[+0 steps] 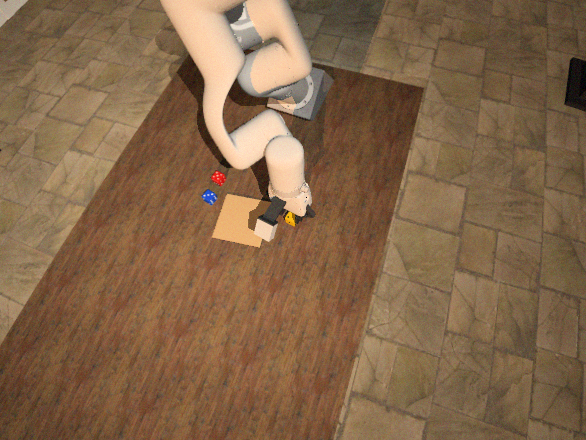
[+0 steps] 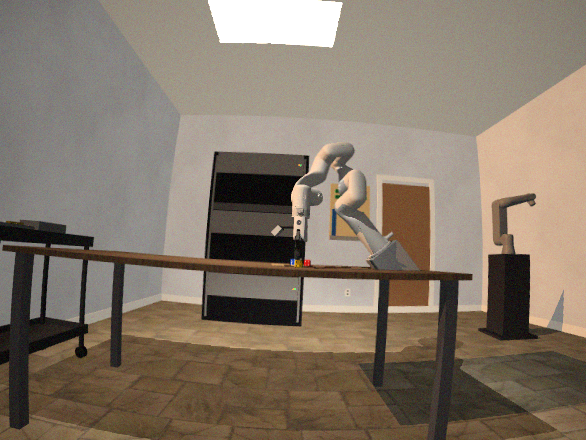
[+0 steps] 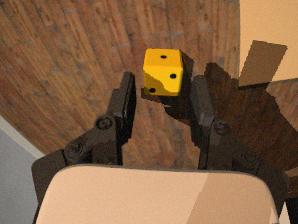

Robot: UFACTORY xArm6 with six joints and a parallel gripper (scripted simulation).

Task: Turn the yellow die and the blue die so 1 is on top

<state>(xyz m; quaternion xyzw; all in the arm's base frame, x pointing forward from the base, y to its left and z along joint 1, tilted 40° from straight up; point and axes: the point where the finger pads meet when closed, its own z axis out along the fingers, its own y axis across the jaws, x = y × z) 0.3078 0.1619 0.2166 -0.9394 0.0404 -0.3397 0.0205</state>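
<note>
Now: the yellow die 40 mm below my hand. Round my hand: red die (30 mm behind, 260 mm to the right, 40 mm below); then tan mat (60 mm ahead, 130 mm to the right, 50 mm below); then blue die (40 mm ahead, 250 mm to the right, 40 mm below).
</note>
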